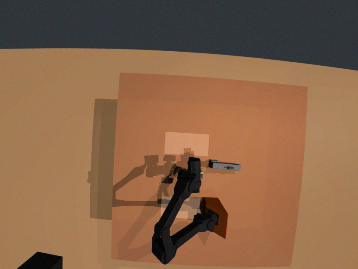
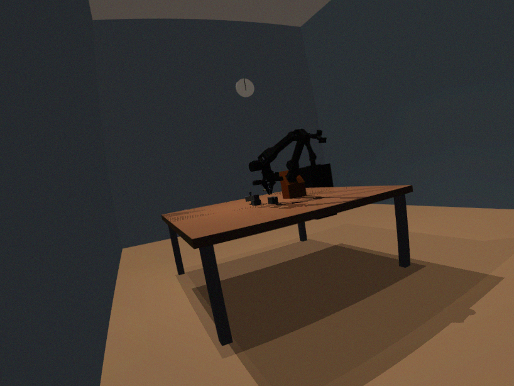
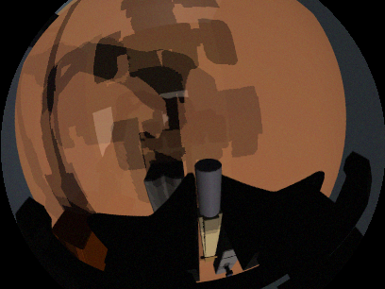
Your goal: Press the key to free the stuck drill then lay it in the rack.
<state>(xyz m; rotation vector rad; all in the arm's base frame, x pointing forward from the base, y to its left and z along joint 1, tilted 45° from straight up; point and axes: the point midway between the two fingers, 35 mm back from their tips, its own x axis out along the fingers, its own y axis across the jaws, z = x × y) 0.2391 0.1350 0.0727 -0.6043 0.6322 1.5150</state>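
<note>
My gripper tip is now 30 mm past the dark block, 40 mm to the left of it and 40 mm above it. From my gripper tip the other things lie so: drill (40 mm to the right, 30 mm above).
</note>
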